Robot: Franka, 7 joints.
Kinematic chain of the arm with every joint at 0, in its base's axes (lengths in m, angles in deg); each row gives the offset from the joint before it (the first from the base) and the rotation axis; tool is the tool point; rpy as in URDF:
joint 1: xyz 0 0 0.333 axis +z
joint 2: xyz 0 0 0 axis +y
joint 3: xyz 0 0 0.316 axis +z
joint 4: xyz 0.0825 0 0 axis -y
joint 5: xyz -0.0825 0 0.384 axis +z
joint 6: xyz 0 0 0 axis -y
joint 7: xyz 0.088 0 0 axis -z
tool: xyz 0 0 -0.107 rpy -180 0 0
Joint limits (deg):
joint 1: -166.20..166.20
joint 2: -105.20..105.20
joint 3: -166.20..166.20
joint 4: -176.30..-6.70
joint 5: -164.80..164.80
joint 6: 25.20..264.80
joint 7: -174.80..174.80
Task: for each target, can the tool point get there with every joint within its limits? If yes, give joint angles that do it. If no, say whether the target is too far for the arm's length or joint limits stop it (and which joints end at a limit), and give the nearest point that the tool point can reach.
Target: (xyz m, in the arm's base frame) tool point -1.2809 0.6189 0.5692
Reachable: no: too far | nearest point -0.7620 0.3682 0.4735 | short by 0.584 m
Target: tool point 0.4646 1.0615 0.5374
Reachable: no: too far | nearest point 0.3387 0.7740 0.4820 | short by 0.319 m
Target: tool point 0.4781 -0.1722 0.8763
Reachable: yes | joints 80.77 5.71 -116.54 -68.30 -114.28 187.21 -69.70
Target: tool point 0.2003 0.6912 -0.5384
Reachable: no: too far | nearest point 0.1564 0.5396 -0.2819 | short by 0.301 m
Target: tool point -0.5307 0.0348 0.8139
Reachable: yes | joints -122.45 -16.38 -51.22 -88.81 12.82 132.08 145.64
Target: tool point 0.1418 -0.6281 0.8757
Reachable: yes | joints -63.10 43.00 -83.31 -22.28 -64.86 173.14 128.55
